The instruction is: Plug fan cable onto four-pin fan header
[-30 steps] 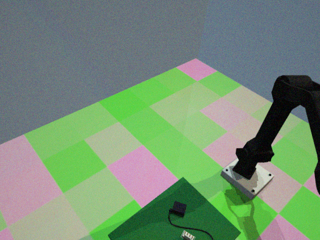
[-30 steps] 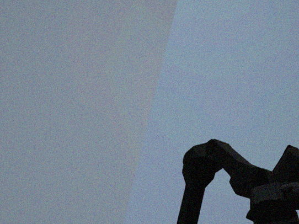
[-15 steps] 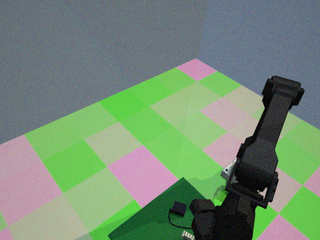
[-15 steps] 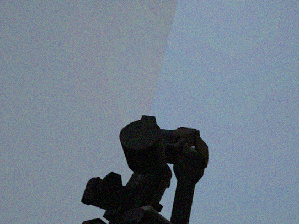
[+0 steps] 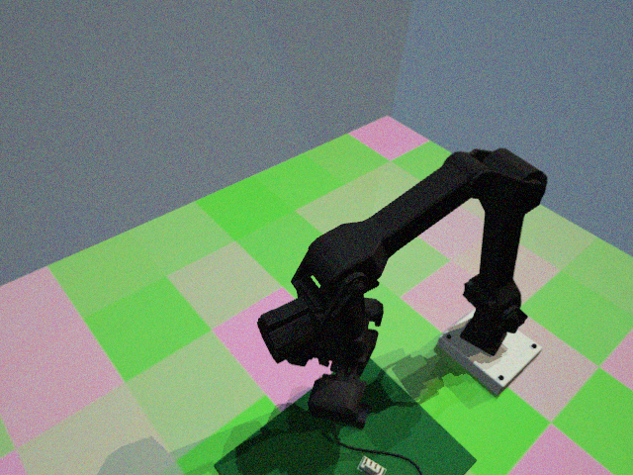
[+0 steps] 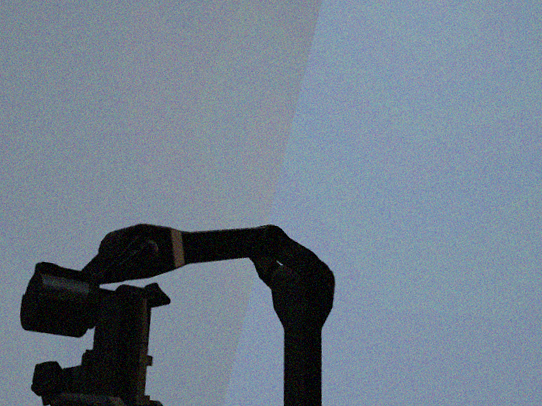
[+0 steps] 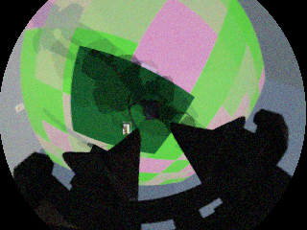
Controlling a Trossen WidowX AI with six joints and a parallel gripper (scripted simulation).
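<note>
The black plug lies 10 mm behind my gripper tip, 10 mm to the left of it and 80 mm below it. Also, from my gripper tip: black fan 110 mm ahead, 210 mm to the left, 30 mm below; then header 40 mm ahead, 70 mm to the left, 90 mm below; then dark green board 60 mm ahead, 40 mm to the left, 100 mm below.
</note>
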